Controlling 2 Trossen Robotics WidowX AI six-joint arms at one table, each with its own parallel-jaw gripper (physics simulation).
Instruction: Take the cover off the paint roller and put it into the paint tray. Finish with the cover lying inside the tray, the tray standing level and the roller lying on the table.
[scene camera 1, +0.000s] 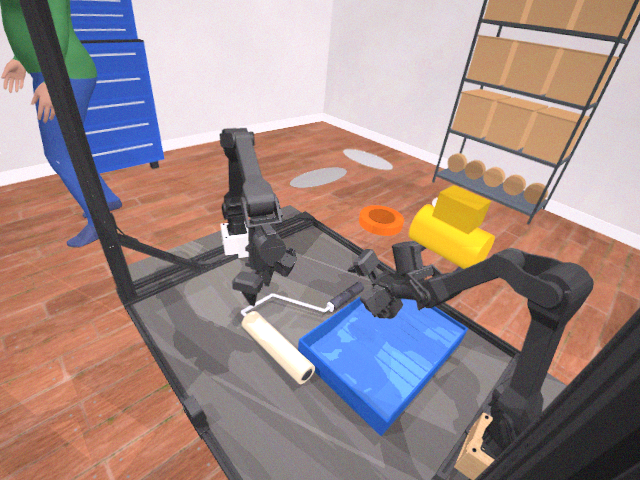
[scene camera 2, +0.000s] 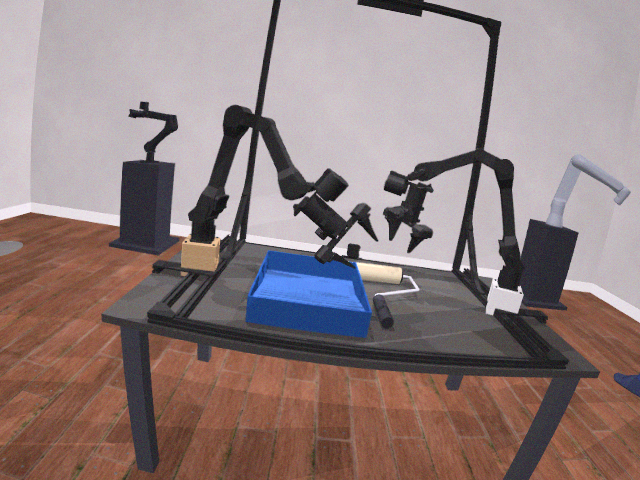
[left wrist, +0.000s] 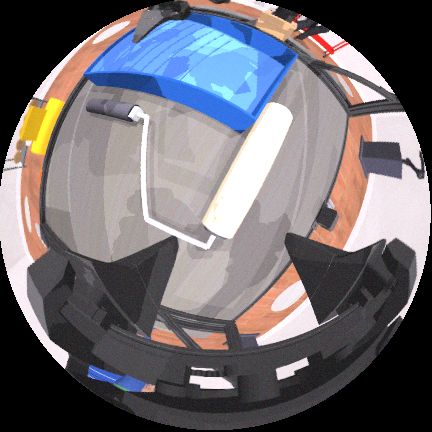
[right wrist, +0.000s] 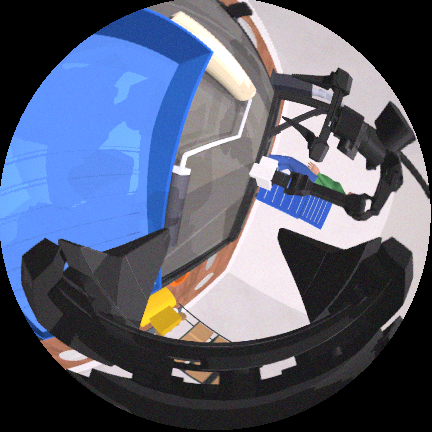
Labels:
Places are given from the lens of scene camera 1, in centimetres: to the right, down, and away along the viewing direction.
my left gripper (scene camera 1: 260, 295): -15, 14, 84
my right gripper (scene camera 1: 356, 282): 10, 12, 89
cream roller cover (scene camera 1: 275, 344): -11, 26, 82
blue paint tray (scene camera 1: 377, 366): 15, 33, 84

